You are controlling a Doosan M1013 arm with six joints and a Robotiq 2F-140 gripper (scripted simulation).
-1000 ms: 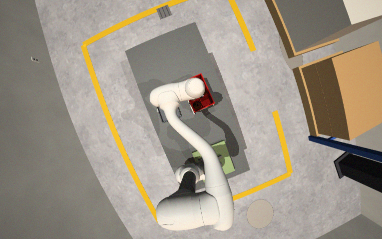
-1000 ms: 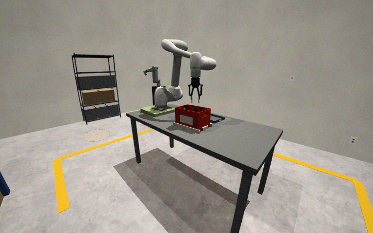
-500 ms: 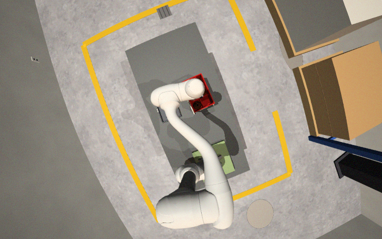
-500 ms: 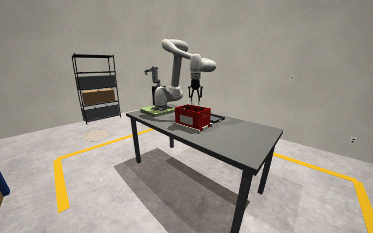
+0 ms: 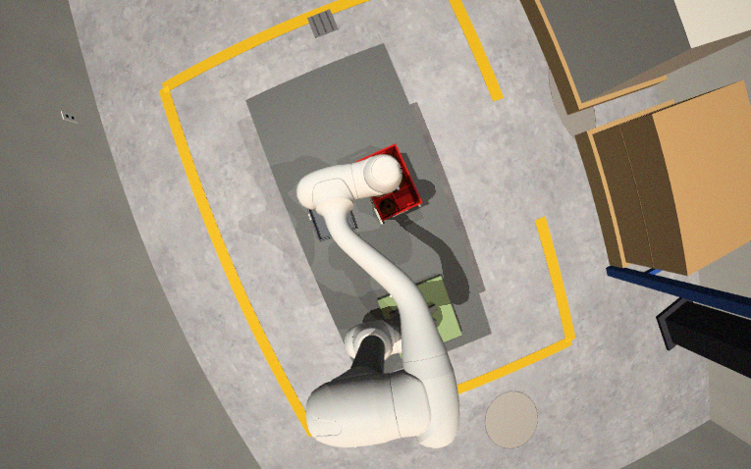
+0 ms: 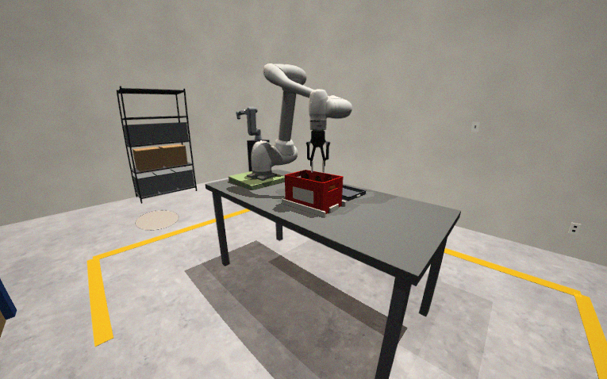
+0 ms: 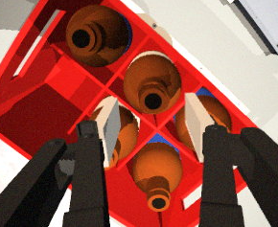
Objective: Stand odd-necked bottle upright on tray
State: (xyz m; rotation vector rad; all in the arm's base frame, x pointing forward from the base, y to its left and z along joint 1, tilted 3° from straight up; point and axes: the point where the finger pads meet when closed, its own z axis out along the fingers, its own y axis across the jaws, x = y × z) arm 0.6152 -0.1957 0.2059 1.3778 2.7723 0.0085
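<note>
The red crate lies 40 mm to the right of my hand and 140 mm below it. From my hand the other things lie so: dark grey tray: 50 mm ahead, 260 mm to the left, 210 mm below.
</note>
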